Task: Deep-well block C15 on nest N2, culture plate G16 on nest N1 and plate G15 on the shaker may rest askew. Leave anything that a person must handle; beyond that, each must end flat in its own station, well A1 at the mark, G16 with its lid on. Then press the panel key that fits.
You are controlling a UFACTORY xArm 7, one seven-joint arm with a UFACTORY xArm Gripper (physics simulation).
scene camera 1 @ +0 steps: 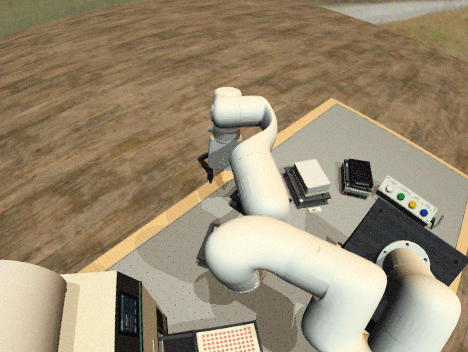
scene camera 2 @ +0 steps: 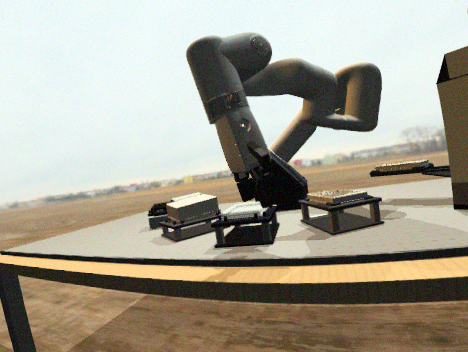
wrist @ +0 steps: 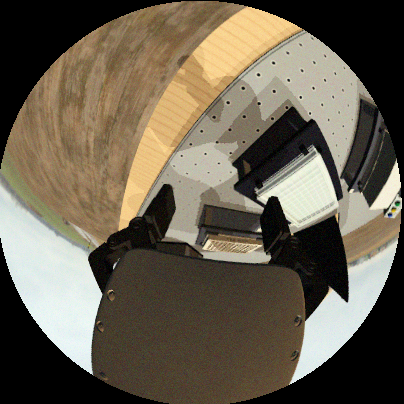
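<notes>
The tall pale block C15 (scene camera 1: 311, 176) (scene camera 2: 193, 207) (wrist: 391, 186) sits on its dark nest (scene camera 1: 315, 200), looking slightly turned and offset. The pale lidded plate, apparently G16 (scene camera 2: 243, 211) (wrist: 306, 189), is on the middle dark nest (wrist: 326, 145); it looks off-centre, but its exact tilt is unclear. The arm hides it in scene camera 1. The black plate G15 (scene camera 1: 360, 172) is on the shaker (scene camera 1: 356, 193); its seating is too small to judge. My gripper (scene camera 2: 250, 172) (wrist: 219, 201) is open and empty, above the table edge beside the middle nest. The key panel (scene camera 1: 407, 200) (wrist: 394, 207) has white, green, yellow and blue keys.
Another plate (scene camera 2: 337, 196) (wrist: 232, 244) stands on a further dark nest (scene camera 2: 375, 200), mostly behind the arm in scene camera 1. A large beige instrument (scene camera 1: 90, 315) (scene camera 2: 454, 135) stands at one end, with a red-welled plate (scene camera 1: 228, 340) on its tray (scene camera 1: 179, 344). A small label lies by C15's nest.
</notes>
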